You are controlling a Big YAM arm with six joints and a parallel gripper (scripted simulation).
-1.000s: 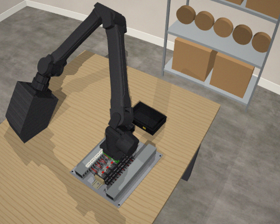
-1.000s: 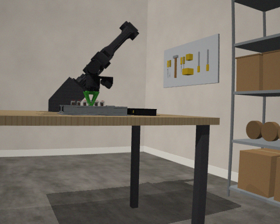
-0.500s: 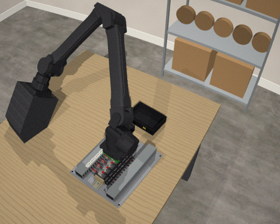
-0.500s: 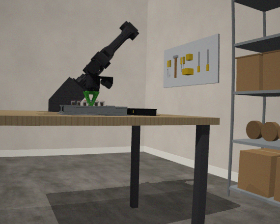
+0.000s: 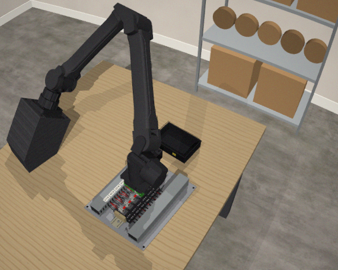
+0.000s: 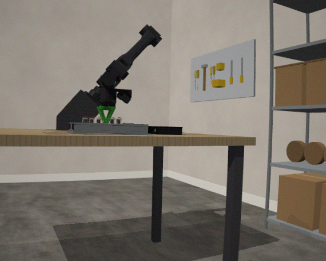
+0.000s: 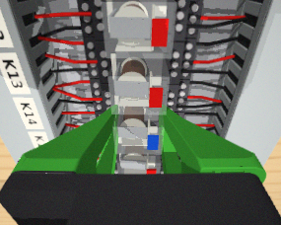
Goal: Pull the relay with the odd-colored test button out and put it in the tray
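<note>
Now: the grey relay right at my hand. Round my hand: black tray: 290 mm to the left, 50 mm behind, 30 mm below.
</note>
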